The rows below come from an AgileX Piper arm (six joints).
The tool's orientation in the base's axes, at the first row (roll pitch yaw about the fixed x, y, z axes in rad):
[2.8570, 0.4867, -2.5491]
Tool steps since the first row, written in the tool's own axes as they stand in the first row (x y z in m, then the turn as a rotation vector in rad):
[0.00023, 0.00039, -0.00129, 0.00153, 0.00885, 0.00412]
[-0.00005, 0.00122, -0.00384, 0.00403, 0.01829, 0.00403]
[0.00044, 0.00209, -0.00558, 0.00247, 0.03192, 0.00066]
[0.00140, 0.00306, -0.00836, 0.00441, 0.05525, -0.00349]
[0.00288, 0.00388, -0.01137, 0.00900, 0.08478, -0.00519]
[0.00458, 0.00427, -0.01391, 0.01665, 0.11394, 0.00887]
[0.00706, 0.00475, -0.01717, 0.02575, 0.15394, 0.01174]
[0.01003, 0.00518, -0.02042, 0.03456, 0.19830, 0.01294]
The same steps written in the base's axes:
[-0.00070, -0.00046, 0.00108, -0.00594, 0.00763, -0.00201]
[-0.00158, -0.00095, 0.00358, -0.01388, 0.01318, -0.00076]
[-0.00287, -0.00140, 0.00505, -0.02225, 0.02217, 0.00621]
[-0.00480, -0.00252, 0.00720, -0.03962, 0.03607, 0.01461]
[-0.00707, -0.00412, 0.00926, -0.06239, 0.05433, 0.02123]
[-0.00911, -0.00590, 0.01072, -0.08378, 0.07843, 0.01296]
[-0.01194, -0.00835, 0.01244, -0.11563, 0.10424, 0.01620]
[-0.01510, -0.01108, 0.01392, -0.15043, 0.13254, 0.02207]

